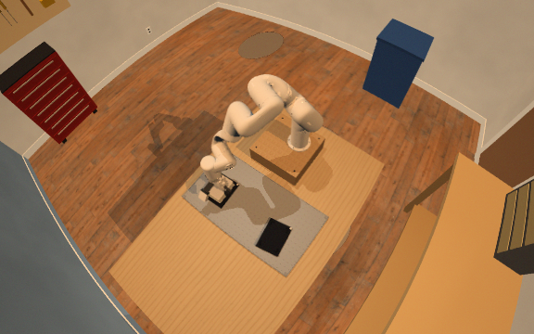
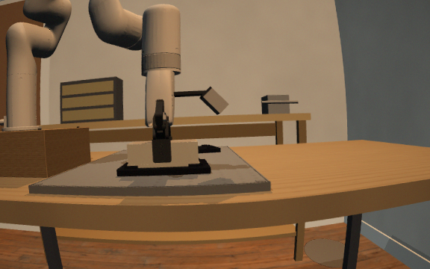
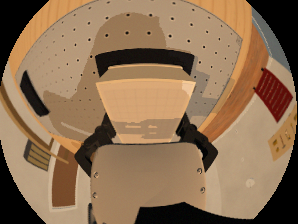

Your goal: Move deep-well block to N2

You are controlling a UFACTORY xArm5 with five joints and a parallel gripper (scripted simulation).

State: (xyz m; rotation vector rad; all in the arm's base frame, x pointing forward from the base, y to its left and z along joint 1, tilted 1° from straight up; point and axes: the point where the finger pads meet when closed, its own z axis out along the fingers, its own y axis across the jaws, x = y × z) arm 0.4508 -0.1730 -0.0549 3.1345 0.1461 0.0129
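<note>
The deep-well block lies right at my hand.
</note>
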